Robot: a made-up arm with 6 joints.
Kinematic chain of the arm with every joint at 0, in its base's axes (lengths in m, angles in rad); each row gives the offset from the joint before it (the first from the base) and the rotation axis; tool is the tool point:
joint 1: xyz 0 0 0.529 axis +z
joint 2: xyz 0 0 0 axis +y
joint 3: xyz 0 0 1.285 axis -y
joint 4: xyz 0 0 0 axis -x
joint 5: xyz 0.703 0 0 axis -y
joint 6: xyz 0 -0.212 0 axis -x
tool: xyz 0 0 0
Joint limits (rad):
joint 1: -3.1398..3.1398
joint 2: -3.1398..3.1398
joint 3: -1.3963..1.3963
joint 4: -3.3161..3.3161
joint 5: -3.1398..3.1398
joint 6: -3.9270..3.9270
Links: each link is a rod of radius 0.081 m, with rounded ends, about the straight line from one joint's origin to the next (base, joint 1, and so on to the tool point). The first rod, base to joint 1, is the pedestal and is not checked.
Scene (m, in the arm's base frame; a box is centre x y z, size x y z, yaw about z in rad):
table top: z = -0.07
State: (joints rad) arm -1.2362 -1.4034 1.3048 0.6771 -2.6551 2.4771
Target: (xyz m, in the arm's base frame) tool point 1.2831 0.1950 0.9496
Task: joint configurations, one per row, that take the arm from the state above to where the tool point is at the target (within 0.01 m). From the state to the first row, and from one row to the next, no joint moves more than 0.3 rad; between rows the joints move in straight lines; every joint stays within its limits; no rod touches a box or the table.
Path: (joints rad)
1: -1.5081 -1.4595 1.0746 0.6418 -2.6551 2.4771
2: -1.7801 -1.5156 0.8443 0.6065 -2.6551 2.4771
3: -2.0520 -1.5718 0.6141 0.5712 -2.6551 2.4771
4: -2.3240 -1.6279 0.3839 0.5359 -2.6551 2.4771
5: -2.5959 -1.6840 0.1537 0.5006 -2.6551 2.4771
6: -2.8679 -1.7401 -0.0766 0.4653 -2.6551 2.4771
7: -3.1398 -1.7962 -0.3068 0.4300 -2.6551 2.4771

